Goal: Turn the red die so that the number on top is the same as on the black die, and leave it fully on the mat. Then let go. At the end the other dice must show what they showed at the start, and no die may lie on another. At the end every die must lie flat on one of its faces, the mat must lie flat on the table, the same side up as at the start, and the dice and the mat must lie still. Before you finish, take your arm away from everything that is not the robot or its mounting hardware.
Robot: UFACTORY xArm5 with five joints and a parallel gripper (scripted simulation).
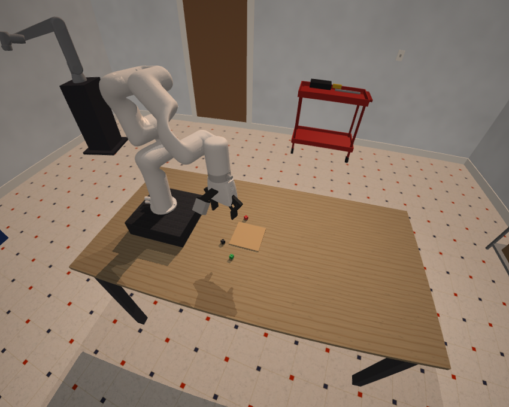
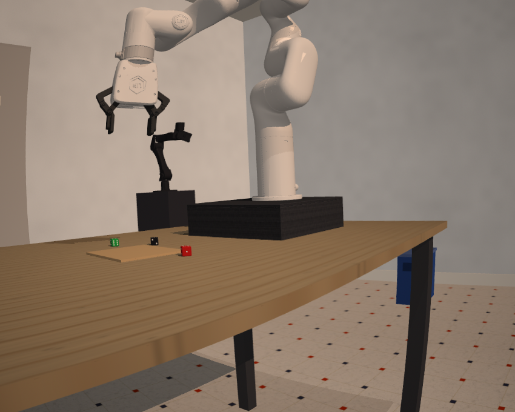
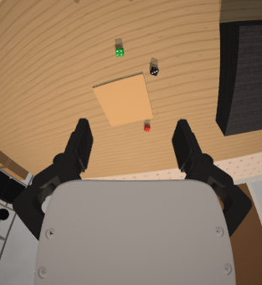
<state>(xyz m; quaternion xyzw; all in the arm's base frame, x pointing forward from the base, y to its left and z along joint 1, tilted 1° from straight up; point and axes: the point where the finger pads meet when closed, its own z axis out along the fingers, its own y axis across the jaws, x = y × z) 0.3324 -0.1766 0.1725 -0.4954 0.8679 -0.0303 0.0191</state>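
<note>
Now: hand 240 mm above the green die, 40 mm to the left of it and 20 mm short of it. Also, from my hand: black die (240 mm below, 30 mm to the left, 30 mm behind); red die (240 mm below, 190 mm to the left, 70 mm ahead); tan mat (240 mm below, 80 mm to the left, 80 mm ahead).
</note>
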